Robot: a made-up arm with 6 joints.
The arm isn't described. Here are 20 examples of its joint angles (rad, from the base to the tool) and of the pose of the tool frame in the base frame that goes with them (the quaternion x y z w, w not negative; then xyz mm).
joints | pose
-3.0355 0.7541 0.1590 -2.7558 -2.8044 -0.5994 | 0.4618 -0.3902 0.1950 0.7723 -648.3 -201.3 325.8
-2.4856 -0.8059 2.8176 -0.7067 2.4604 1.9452 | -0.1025 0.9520 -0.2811 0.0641 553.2 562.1 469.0
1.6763 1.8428 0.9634 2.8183 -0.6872 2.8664 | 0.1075 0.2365 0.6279 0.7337 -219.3 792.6 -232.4
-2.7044 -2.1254 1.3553 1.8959 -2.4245 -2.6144 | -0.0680 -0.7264 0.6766 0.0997 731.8 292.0 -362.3
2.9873 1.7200 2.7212 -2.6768 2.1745 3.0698 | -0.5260 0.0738 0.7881 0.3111 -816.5 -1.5 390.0
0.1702 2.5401 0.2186 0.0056 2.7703 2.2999 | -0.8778 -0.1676 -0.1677 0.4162 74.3 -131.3 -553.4
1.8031 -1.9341 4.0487 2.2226 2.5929 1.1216 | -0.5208 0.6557 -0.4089 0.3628 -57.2 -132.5 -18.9
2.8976 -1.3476 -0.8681 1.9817 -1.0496 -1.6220 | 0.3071 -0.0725 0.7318 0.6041 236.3 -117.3 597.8
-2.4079 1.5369 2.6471 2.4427 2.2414 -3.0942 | 0.4428 0.2287 -0.6131 0.6130 -402.9 -509.6 586.3
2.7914 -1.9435 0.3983 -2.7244 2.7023 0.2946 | 0.2619 0.9456 -0.0584 0.1838 651.0 -376.0 297.5
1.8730 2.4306 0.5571 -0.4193 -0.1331 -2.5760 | 0.2591 0.4827 -0.4813 0.6843 67.1 220.5 -584.6
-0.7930 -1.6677 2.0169 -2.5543 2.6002 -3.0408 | 0.0380 -0.5507 -0.3446 0.7593 -560.5 737.6 -1.5
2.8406 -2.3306 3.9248 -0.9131 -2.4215 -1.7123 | -0.8032 0.4612 0.0218 0.3763 44.3 77.1 -320.2
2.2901 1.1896 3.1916 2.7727 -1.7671 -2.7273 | 0.9368 -0.1606 -0.3070 0.0488 -300.8 142.4 715.8
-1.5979 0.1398 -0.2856 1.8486 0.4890 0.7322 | -0.7200 0.5333 0.0055 0.4441 25.8 -483.9 695.5
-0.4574 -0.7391 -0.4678 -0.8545 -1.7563 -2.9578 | -0.7621 -0.2402 0.5299 0.2841 -17.1 -95.5 590.7
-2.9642 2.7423 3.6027 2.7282 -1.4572 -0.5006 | 0.1924 -0.3153 0.3643 0.8549 -392.2 -202.4 2.7
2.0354 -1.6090 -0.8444 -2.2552 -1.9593 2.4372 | -0.4941 0.6203 -0.5327 0.2954 8.6 -217.5 348.3
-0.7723 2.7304 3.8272 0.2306 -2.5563 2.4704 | -0.5170 0.5591 0.4431 0.4730 166.4 -355.1 33.5
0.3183 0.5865 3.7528 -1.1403 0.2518 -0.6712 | -0.1161 0.5998 -0.7505 0.2518 -58.9 -81.8 762.3
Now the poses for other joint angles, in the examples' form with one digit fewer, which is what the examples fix.
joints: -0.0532 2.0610 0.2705 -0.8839 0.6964 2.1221
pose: -0.591 0.599 0.200 0.502 291 -106 -428
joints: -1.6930 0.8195 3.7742 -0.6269 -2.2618 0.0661
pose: -0.441 0.004 -0.566 0.696 -119 -27 713
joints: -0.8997 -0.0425 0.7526 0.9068 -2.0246 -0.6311
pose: 0.301 0.253 -0.828 0.400 34 -184 1087
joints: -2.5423 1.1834 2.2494 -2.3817 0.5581 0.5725
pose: -0.076 -0.851 -0.433 0.288 -588 -526 680
